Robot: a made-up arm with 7 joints.
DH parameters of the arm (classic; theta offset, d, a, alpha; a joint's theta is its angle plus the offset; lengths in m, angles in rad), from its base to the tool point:
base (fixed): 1.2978 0 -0.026 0
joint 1: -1.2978 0.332 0 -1.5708
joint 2: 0 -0.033 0.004 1.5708
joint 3: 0 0.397 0.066 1.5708
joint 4: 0 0.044 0.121 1.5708
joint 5: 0 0.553 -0.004 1.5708
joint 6: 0 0.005 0.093 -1.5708
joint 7: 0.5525 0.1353 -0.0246 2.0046
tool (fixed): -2.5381 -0.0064 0 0
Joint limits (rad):
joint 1: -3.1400..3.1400
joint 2: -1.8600..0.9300
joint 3: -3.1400..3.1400
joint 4: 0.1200..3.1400
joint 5: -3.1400..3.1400
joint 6: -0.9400..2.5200
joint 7: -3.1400..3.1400
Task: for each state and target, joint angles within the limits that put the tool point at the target. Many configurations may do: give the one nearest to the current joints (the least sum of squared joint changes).
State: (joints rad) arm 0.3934 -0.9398 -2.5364 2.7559 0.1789 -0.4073 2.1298
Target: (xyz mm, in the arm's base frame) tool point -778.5 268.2 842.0
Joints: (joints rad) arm -0.1506 -1.1357 -2.3975 3.1400 0.2769 -0.9059 2.1736
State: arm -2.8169 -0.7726 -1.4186 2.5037 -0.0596 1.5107 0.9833
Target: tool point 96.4 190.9 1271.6
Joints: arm -2.8826 -0.2254 -1.2692 3.0450 0.1416 2.0774 0.9057
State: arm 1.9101 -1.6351 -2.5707 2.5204 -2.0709 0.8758 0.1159
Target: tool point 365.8 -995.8 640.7
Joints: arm 2.0322 -1.2240 -2.6184 3.0142 -2.0762 1.2142 0.0778
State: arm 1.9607 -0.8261 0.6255 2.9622 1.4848 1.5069 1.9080
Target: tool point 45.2 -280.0 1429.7
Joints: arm 2.0460 -0.3303 0.5114 2.8267 1.5490 1.1004 1.9735
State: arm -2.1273 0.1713 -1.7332 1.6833 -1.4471 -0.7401 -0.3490
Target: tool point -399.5 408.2 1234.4
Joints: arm -2.1181 -0.1040 -1.7746 2.2008 -1.2488 -0.1248 -0.4100
